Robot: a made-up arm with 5 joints.
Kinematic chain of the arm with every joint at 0, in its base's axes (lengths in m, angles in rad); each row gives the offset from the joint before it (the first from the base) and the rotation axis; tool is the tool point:
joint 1: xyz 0 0 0.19 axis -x
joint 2: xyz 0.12 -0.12 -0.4 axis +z
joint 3: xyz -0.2 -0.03 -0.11 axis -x
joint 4: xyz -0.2 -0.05 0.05 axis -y
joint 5: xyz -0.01 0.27 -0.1 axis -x
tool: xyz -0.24 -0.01 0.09
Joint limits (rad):
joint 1: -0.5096..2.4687
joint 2: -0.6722..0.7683
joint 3: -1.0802..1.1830
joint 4: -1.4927..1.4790
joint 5: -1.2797..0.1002
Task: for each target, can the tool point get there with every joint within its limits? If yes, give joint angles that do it. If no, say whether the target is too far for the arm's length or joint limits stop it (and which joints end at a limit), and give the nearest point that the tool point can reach.
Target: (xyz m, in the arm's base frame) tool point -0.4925 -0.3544 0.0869
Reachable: yes | joints 0.6256 0.2315 -0.3557 -0.7762 -1.0070
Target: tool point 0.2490 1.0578 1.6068
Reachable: no: too far | nearest point -0.1159 0.3391 0.7977 | short by 1.142 m
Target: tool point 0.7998 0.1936 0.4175
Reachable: no: joint limits stop it (at a limit: joint 1, joint 2, joint 3, joint 4) | nearest point -0.0541 0.3221 0.6806 | short by 0.903 m
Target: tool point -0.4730 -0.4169 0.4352
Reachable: yes | joints 1.8138 0.5496 0.8400 -1.1650 -0.3201
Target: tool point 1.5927 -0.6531 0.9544
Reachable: no: too far | nearest point -0.0048 -0.5562 0.8409 | short by 1.604 m
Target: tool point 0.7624 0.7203 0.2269
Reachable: no: joint limits stop it (at a limit: joint 1, joint 2, joint 4, joint 5) | nearest point -0.0076 0.5725 0.0029 | short by 0.815 m
